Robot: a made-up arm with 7 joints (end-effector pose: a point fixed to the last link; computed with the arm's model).
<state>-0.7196 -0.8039 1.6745 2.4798 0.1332 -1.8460 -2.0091</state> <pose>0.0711 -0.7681 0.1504 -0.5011 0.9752 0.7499</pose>
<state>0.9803 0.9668 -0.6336 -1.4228 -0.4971 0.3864 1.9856</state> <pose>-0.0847 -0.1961 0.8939 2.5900 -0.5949 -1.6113</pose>
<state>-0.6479 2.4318 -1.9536 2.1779 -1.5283 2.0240 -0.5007</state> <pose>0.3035 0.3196 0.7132 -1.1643 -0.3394 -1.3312</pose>
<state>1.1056 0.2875 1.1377 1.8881 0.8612 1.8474 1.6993</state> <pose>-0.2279 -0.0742 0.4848 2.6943 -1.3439 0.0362</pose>
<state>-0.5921 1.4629 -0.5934 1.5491 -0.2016 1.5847 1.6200</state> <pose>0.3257 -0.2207 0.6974 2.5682 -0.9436 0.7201</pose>
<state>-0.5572 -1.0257 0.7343 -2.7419 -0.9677 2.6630 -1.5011</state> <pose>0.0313 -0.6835 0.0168 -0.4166 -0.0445 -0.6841</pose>
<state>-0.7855 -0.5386 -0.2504 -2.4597 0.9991 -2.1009 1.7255</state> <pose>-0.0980 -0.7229 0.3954 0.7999 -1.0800 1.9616</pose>
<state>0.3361 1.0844 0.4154 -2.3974 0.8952 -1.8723 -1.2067</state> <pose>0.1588 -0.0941 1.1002 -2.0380 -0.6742 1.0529</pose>
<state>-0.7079 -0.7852 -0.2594 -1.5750 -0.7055 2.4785 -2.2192</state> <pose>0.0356 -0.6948 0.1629 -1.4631 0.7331 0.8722</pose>
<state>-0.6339 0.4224 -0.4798 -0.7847 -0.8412 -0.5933 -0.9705</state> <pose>0.1999 -0.3956 0.7273 0.2105 -0.1729 1.7477</pose>
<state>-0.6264 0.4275 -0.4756 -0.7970 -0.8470 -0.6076 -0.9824</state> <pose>0.1992 -0.3938 0.7314 0.2059 -0.2047 1.7389</pose>
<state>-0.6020 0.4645 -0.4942 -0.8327 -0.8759 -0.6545 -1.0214</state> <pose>0.1988 -0.3805 0.7470 0.2278 -0.3028 1.6953</pose>
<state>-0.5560 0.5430 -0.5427 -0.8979 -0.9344 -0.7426 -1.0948</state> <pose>0.2024 -0.3529 0.7768 0.2705 -0.4828 1.5903</pose>
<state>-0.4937 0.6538 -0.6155 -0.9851 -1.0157 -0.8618 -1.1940</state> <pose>0.2154 -0.3163 0.8155 0.3031 -0.7177 1.4111</pose>
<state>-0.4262 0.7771 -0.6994 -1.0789 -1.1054 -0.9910 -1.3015</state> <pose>0.2393 -0.2800 0.8540 0.2982 -0.9564 1.1788</pose>
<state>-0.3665 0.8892 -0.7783 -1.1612 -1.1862 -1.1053 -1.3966</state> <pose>0.2681 -0.2521 0.8838 0.2590 -1.1500 0.9482</pose>
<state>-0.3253 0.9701 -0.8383 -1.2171 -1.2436 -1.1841 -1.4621</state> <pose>0.2922 -0.2351 0.9015 0.2144 -1.2723 0.7768</pose>
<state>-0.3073 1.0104 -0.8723 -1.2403 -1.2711 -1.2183 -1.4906</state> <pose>0.3053 -0.2273 0.9081 0.1918 -1.3215 0.6933</pose>
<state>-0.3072 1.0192 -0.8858 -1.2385 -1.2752 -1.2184 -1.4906</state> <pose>0.3085 -0.2252 0.9077 0.1946 -1.3194 0.6798</pose>
